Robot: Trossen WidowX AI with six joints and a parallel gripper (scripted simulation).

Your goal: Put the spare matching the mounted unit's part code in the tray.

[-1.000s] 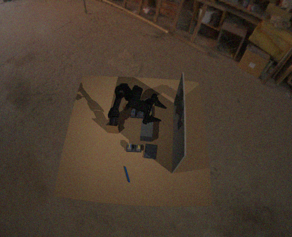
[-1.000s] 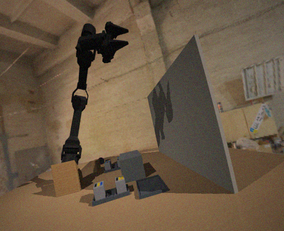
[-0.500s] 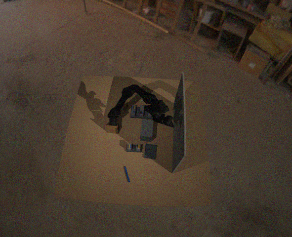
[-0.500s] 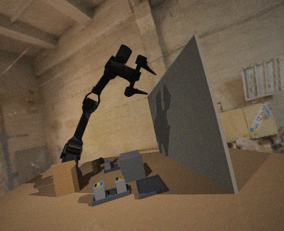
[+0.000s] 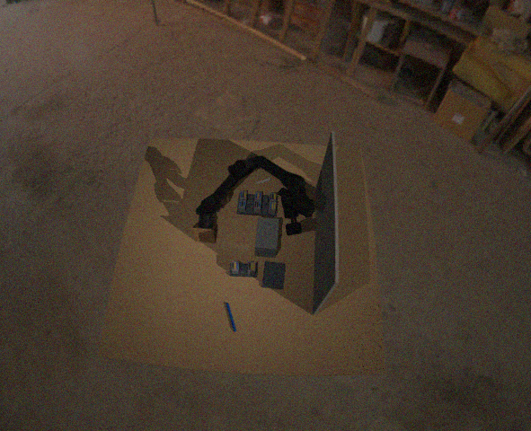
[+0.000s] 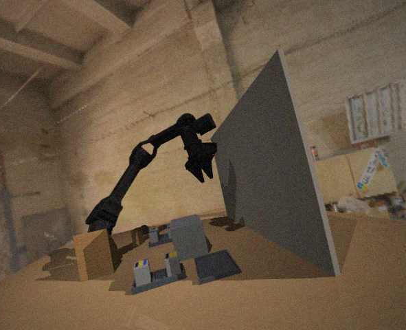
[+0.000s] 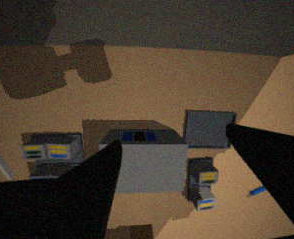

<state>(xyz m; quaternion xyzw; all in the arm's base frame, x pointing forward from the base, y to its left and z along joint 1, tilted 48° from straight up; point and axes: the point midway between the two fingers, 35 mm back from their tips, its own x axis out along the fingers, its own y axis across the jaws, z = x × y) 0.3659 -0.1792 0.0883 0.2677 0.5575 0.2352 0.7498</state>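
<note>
Right now the grey spare is 220 mm behind my gripper tip, 220 mm to the left of it and 180 mm below it. From my gripper tip the other things lie so: grey wall panel 140 mm ahead, 10 mm above; rack 210 mm behind, 120 mm to the right, 210 mm below; mounted unit 100 mm behind, 40 mm to the left, 170 mm below.
</note>
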